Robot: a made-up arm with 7 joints.
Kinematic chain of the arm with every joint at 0, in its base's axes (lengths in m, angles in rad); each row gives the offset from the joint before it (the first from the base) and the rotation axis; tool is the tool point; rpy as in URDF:
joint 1: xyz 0 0 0.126 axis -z
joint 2: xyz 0 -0.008 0.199 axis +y
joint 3: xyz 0 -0.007 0.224 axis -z
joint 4: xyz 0 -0.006 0.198 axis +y
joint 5: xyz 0 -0.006 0.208 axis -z
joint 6: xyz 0 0 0.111 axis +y
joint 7: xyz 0 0 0.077 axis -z
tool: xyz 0 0 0 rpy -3.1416 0 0
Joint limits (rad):
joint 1: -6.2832..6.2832
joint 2: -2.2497..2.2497
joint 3: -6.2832..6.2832
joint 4: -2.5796..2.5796
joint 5: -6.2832..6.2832
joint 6: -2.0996..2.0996
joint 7: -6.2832..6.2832
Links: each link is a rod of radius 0.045 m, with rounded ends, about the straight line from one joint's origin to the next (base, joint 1, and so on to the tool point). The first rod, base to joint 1, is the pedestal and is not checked.
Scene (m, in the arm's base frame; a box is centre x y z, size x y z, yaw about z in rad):
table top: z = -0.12
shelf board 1: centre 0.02 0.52 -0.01 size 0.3 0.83 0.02 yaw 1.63
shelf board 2: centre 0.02 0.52 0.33 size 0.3 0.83 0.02 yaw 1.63
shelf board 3: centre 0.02 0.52 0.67 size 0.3 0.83 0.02 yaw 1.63
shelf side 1: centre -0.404 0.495 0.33 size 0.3 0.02 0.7 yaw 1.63
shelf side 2: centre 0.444 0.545 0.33 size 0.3 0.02 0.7 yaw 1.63
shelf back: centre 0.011 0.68 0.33 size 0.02 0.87 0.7 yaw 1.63
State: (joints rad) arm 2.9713 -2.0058 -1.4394 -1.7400 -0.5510 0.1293 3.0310
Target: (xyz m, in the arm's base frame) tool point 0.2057 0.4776 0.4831
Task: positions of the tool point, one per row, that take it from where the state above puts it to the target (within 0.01 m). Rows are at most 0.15 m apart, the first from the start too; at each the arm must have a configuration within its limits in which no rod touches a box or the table.
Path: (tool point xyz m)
1: 0.2601 0.3410 0.1290
2: 0.2513 0.2292 0.1313
3: 0.2668 0.2518 0.2246
4: 0.2654 0.2552 0.3191
5: 0.2491 0.2390 0.4075
6: 0.2219 0.2044 0.4831
7: 0.2332 0.3444 0.4892
8: 0.2057 0.4776 0.4831

